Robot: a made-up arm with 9 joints. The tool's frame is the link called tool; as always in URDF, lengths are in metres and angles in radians. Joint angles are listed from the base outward.
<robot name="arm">
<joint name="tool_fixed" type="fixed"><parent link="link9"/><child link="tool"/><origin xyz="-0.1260 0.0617 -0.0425" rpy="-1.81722 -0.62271 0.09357"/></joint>
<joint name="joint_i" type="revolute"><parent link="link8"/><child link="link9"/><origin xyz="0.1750 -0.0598 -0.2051" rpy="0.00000 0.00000 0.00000"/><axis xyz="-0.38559 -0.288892 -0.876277"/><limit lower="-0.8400" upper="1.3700"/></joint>
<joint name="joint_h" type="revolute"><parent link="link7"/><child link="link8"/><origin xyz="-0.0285 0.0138 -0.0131" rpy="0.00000 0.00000 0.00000"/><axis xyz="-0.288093 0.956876 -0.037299"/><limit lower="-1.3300" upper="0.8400"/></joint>
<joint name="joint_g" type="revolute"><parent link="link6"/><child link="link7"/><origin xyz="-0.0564 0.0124 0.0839" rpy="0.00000 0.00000 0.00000"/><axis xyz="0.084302 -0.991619 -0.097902"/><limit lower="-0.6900" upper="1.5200"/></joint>
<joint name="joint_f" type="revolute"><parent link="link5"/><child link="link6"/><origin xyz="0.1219 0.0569 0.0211" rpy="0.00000 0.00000 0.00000"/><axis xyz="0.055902 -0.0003 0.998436"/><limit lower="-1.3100" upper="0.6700"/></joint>
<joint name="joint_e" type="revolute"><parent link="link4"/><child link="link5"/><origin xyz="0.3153 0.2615 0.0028" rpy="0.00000 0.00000 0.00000"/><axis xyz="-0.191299 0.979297 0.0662"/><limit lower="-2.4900" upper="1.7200"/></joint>
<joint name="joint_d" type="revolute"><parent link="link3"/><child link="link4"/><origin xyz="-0.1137 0.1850 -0.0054" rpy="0.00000 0.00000 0.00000"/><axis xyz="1 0 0"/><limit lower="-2.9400" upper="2.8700"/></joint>
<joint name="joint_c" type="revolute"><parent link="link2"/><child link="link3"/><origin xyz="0.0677 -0.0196 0.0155" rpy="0.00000 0.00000 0.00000"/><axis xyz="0 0 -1"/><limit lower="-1.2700" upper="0.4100"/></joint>
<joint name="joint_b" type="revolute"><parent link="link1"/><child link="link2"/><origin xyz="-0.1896 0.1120 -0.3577" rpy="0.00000 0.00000 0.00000"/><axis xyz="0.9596 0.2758 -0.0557"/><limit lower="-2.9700" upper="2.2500"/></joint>
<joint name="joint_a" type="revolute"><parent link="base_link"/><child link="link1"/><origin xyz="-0.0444 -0.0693 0.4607" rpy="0.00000 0.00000 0.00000"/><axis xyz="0 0 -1"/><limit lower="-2.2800" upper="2.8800"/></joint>
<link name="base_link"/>
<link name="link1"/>
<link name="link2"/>
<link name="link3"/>
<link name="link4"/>
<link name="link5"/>
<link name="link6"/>
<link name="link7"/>
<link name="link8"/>
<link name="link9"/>
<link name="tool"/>
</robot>
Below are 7 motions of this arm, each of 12 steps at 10 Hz.
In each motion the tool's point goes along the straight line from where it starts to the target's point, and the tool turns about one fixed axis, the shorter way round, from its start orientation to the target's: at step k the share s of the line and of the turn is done. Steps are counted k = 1, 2, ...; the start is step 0. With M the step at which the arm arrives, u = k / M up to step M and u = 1 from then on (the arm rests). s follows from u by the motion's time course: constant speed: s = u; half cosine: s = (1 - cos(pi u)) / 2; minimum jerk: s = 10 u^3 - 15 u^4 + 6 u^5.
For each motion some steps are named. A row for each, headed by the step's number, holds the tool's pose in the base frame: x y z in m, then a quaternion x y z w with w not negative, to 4 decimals.
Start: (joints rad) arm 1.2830 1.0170 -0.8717 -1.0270 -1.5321 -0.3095 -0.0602 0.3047 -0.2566
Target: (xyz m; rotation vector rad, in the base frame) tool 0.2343 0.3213 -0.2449 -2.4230 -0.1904 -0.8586
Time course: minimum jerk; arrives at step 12
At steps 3, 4, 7, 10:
3: 0.4664 0.2794 0.2723 -0.5103 -0.4028 -0.7435 0.1567
4: 0.4389 0.2844 0.2109 -0.5741 -0.3706 -0.7085 0.1764
7: 0.3240 0.3051 -0.0449 -0.7940 -0.2126 -0.5144 0.2445
10: 0.2435 0.3196 -0.2244 -0.8946 -0.0859 -0.3411 0.2757

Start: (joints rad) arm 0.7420 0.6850 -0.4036 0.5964 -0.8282 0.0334 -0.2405 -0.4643 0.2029
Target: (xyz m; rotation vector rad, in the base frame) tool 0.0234 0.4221 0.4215 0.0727 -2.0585 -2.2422
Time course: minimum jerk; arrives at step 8
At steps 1, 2, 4, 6, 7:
1: 0.3470 0.1488 0.6137 -0.0587 0.0318 -0.8677 0.4926
2: 0.3182 0.1731 0.5966 -0.0523 -0.0387 -0.8834 0.4642
4: 0.1878 0.2832 0.5191 -0.0199 -0.3494 -0.8865 0.3026
6: 0.0574 0.3933 0.4417 0.0149 -0.6169 -0.7801 0.1036
7: 0.0287 0.4176 0.4246 0.0225 -0.6666 -0.7429 0.0570

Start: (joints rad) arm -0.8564 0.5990 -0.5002 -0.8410 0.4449 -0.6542 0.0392 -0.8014 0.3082
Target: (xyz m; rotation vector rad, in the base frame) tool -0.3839 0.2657 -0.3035 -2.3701 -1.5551 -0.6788
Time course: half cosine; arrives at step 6
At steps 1, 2, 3, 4, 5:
1: -0.4513 0.4565 -0.0058 -0.5203 -0.6198 -0.3656 0.4599
2: -0.4381 0.4190 -0.0642 -0.5887 -0.6132 -0.3451 0.3979
3: -0.4200 0.3679 -0.1440 -0.6734 -0.5953 -0.3122 0.3076
4: -0.4020 0.3168 -0.2237 -0.7469 -0.5674 -0.2741 0.2121
5: -0.3887 0.2794 -0.2821 -0.7928 -0.5410 -0.2432 0.1399

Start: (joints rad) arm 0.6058 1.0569 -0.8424 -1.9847 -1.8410 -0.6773 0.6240 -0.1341 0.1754
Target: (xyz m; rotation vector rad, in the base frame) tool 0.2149 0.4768 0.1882 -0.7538 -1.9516 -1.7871
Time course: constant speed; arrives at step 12
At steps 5, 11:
5: 0.1251 0.4953 0.2498 0.0157 -0.6736 -0.7344 0.0821
11: 0.2021 0.4794 0.1970 -0.2292 -0.6971 -0.6554 0.1788

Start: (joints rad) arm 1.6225 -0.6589 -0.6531 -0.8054 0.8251 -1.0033 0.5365 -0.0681 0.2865
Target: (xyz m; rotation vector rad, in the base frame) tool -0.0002 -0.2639 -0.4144 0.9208 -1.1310 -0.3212
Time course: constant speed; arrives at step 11
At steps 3, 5, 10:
3: 0.1026 -0.1864 -0.3172 0.7258 -0.2478 -0.1129 0.6318
5: 0.0769 -0.2057 -0.3415 0.6593 -0.3206 -0.1234 0.6689
10: 0.0126 -0.2542 -0.4023 0.4625 -0.4852 -0.1433 0.7281

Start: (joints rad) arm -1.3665 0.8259 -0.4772 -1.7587 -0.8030 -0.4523 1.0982 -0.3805 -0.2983
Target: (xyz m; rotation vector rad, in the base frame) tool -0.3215 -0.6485 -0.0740 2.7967 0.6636 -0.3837
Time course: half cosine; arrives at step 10
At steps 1, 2, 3, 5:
1: -0.6671 0.0575 0.2299 0.5349 -0.6556 -0.4388 0.3026
2: -0.6420 0.0061 0.2078 0.5971 -0.6063 -0.4312 0.3001
3: -0.6028 -0.0740 0.1733 0.6862 -0.5219 -0.4139 0.2923
5: -0.4987 -0.2866 0.0818 0.8684 -0.2626 -0.3380 0.2503

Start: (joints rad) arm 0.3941 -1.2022 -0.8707 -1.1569 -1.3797 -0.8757 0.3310 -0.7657 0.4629
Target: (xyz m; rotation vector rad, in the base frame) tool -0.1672 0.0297 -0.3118 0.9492 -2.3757 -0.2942
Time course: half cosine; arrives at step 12
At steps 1, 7, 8, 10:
1: -0.2263 0.2974 -0.4063 -0.0154 -0.8478 -0.3711 0.3784
7: -0.1895 0.1306 -0.3474 0.2196 -0.8944 -0.2143 0.3254
8: -0.1822 0.0978 -0.3358 0.2642 -0.8947 -0.1809 0.3115
10: -0.1712 0.0479 -0.3182 0.3303 -0.8894 -0.1290 0.2884

